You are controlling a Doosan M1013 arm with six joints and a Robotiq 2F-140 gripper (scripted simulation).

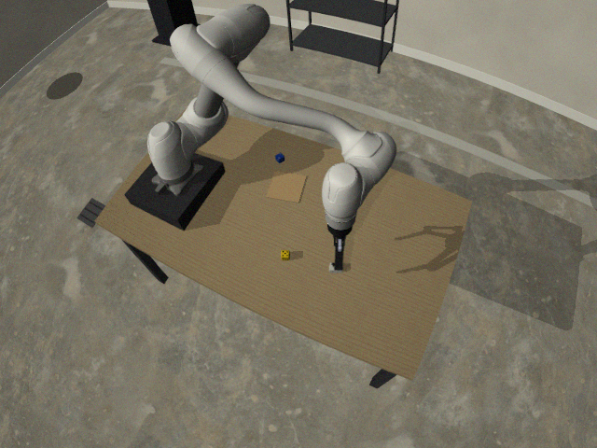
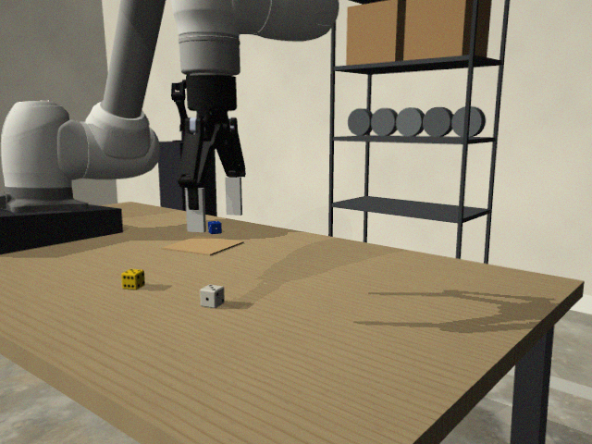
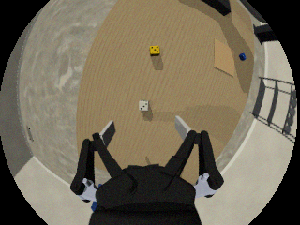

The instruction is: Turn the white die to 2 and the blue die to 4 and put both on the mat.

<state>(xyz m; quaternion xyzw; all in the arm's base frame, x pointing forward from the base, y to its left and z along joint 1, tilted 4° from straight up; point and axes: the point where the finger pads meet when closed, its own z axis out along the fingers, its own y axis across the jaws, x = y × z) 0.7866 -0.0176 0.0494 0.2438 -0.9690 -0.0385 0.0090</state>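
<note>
Now: hand 10 mm past the white die, 10 mm to the left of it and 140 mm above it. Also, from my hand: blue die (460 mm behind, 340 mm to the left, 140 mm below); then mat (360 mm behind, 230 mm to the left, 150 mm below); then yellow die (190 mm behind, 50 mm to the right, 140 mm below).
</note>
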